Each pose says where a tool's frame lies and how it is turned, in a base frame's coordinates. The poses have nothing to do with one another.
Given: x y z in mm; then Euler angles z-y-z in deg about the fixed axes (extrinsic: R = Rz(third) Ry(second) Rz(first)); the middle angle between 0 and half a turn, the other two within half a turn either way.
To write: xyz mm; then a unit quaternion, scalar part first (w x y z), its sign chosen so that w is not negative. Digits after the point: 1 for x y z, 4 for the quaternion.
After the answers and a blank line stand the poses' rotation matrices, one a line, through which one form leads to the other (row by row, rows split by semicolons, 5 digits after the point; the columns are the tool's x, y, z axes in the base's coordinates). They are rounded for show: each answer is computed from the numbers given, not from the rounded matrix.
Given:
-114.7 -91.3 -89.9 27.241 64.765 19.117
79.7 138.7 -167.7 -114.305 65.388 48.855
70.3 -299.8 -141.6 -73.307 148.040 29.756
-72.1 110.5 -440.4 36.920 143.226 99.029
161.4 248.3 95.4 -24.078 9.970 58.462
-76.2 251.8 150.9 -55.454 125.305 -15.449
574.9 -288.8 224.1 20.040 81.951 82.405
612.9 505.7 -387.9 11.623 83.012 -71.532
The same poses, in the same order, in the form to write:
-114.7 -91.3 -89.9 0.7763 0.0379 0.5342 0.3324
79.7 138.7 -167.7 0.7080 -0.5343 0.0791 -0.4550
70.3 -299.8 -141.6 0.2557 -0.7527 0.5980 -0.1021
-72.1 110.5 -440.4 0.1183 -0.4895 0.8129 0.2924
161.4 248.3 95.4 0.9517 -0.0573 0.0653 0.2945
-76.2 251.8 150.9 0.3742 -0.3038 0.8347 -0.2665
574.9 -288.8 224.1 0.4728 -0.3395 0.5610 0.5886
612.9 505.7 -387.9 0.6489 0.4398 0.4957 -0.3739

0.20824 -0.47556 0.85468; 0.55663 0.77615 0.29624; -0.80424 0.41405 0.42633
0.57352 0.55969 0.59819; -0.72873 0.01501 0.68463; 0.37420 -0.82857 0.41647
0.26382 -0.84807 0.45953; -0.95251 -0.15396 0.26271; -0.15205 -0.50702 -0.84842
-0.49276 -0.86508 -0.09395; -0.72672 0.34973 0.59124; -0.47861 0.35961 -0.80100
0.81806 -0.56796 0.09056; 0.55299 0.82002 0.14756; -0.15807 -0.07063 0.98490
-0.53529 -0.30777 0.78660; -0.70661 0.67338 -0.21739; -0.46278 -0.67219 -0.57793
-0.32228 -0.93755 0.13087; 0.17568 0.07661 0.98146; -0.93020 0.33930 0.14002
0.22884 0.92129 0.31442; -0.04921 0.33353 -0.94145; -0.97222 0.19997 0.12166

